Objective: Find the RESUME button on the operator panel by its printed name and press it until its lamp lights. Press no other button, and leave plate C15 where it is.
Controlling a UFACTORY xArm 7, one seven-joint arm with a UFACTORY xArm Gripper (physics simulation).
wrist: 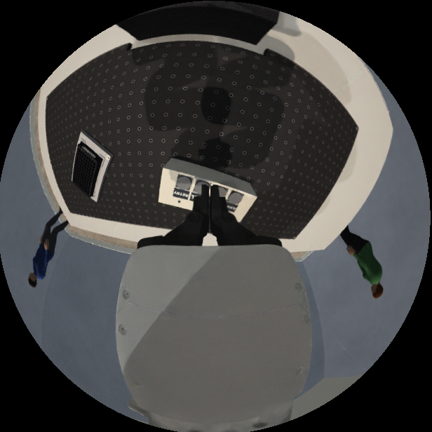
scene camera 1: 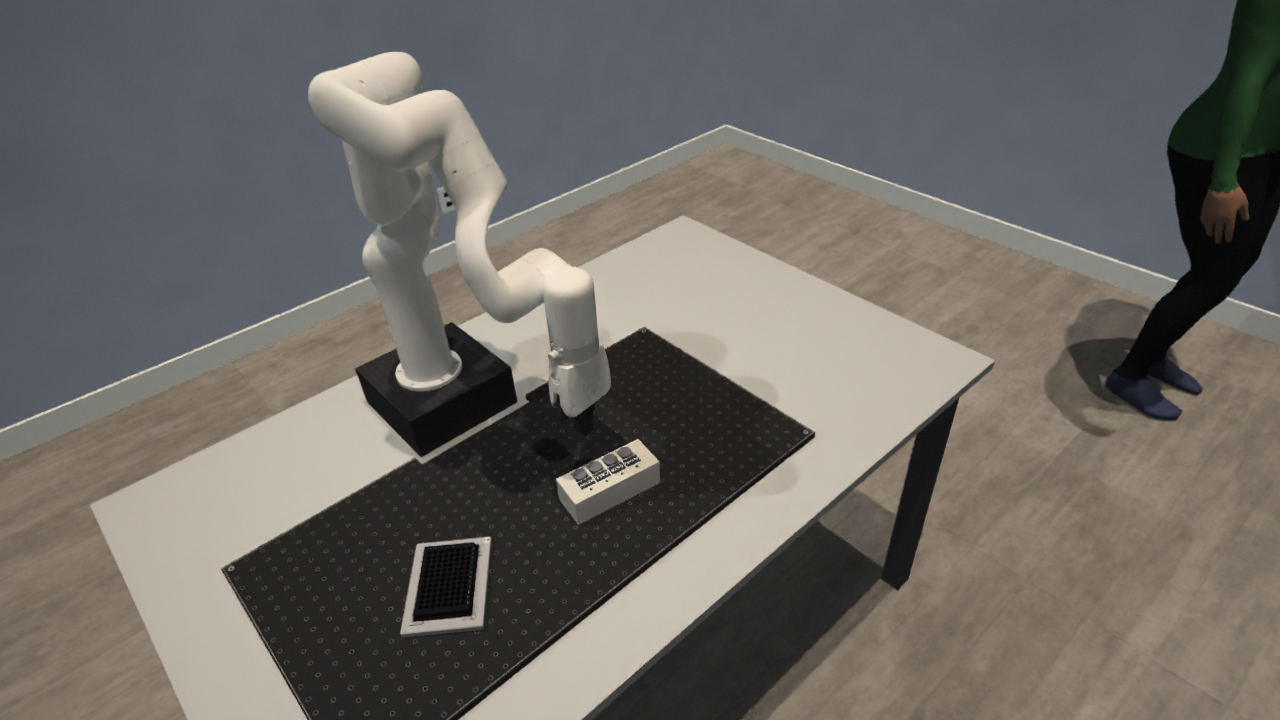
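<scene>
The operator panel is a cream box with several round grey buttons in a row and a printed label by each. The label texts are too small or too covered to read surely, so I cannot tell which button is RESUME. No lit lamp shows. My gripper is shut and empty. It points down above the board, near the panel; in the wrist view its fingertips cover the middle of the button row. Plate C15, black with many wells, lies in a white holder.
The panel and holder stand on a black perforated board on the white table. The arm's black base stands at the table's back edge. A person in green stands beyond the table; another in blue shows at the wrist view's left.
</scene>
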